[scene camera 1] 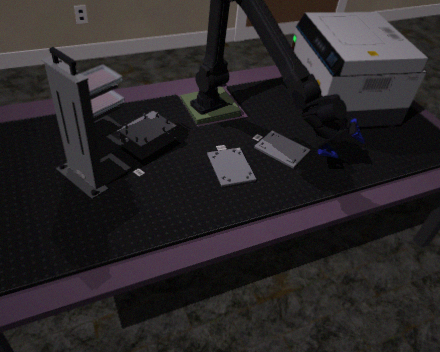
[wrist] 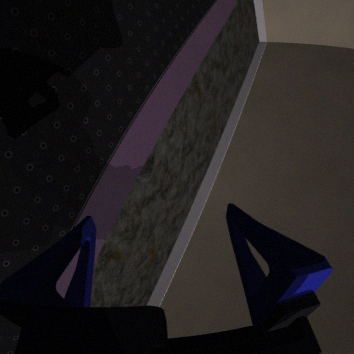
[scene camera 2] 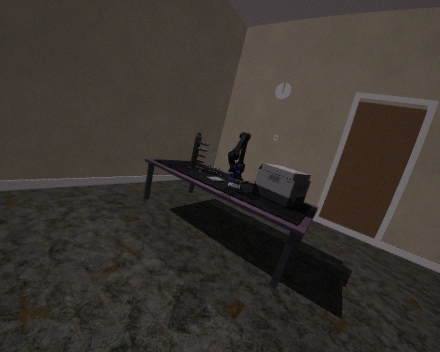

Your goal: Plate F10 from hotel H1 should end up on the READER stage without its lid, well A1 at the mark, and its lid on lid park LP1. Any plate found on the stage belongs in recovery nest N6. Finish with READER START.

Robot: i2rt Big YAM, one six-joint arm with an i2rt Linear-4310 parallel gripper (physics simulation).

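Places are measured from the arm's base along level axes (x ahead, y left, z up), in centimetres.
Pixels of known places: gripper, fingertip midpoint: (scene camera 1: 350,149) (wrist: 159,216) (scene camera 2: 236,177); arm's base, link origin: (scene camera 1: 208,105) (scene camera 2: 237,178).
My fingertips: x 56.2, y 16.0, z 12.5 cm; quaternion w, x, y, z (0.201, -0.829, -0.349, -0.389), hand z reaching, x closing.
Observation:
Ahead of a thing's pixels: the offset from my fingertips to its middle. Level surfaces: height alone.
A grey hotel tower @(dy -67.5, dx -43.1, dz +7.3 cm) (scene camera 1: 70,120) (scene camera 2: 195,151) stands at the left in scene camera 1, with an upper plate @(dy -63.6, dx -44.1, dz +18.4 cm) (scene camera 1: 103,80) and a lower plate @(dy -63.6, dx -44.1, dz +11.3 cm) (scene camera 1: 107,103) on its shelves, both pinkish under clear tops. Their labels are unreadable. The white reader @(dy +35.4, dx -34.3, dz +1.3 cm) (scene camera 1: 375,60) (scene camera 2: 282,182) stands at the right; a stage or a plate on it cannot be made out. My gripper (scene camera 1: 344,142) (scene camera 2: 234,175) (wrist: 159,216) is open and empty, in the air in front of the reader, tilted sideways. Which fixture is LP1 or N6 cannot be read.
A dark raised block with pins @(dy -46.2, dx -48.7, dz -9.8 cm) (scene camera 1: 148,131) stands beside the hotel. Two flat grey fixtures, one @(dy -28.3, dx -23.1, dz -12.7 cm) (scene camera 1: 231,166) near the middle and one @(dy -6.7, dx -21.6, dz -12.8 cm) (scene camera 1: 282,148) nearer the gripper, lie on the black perforated table top @(dz -13.7 cm) (scene camera 1: 165,215). The purple table edge (scene camera 1: 220,239) (wrist: 155,110) runs along the front.

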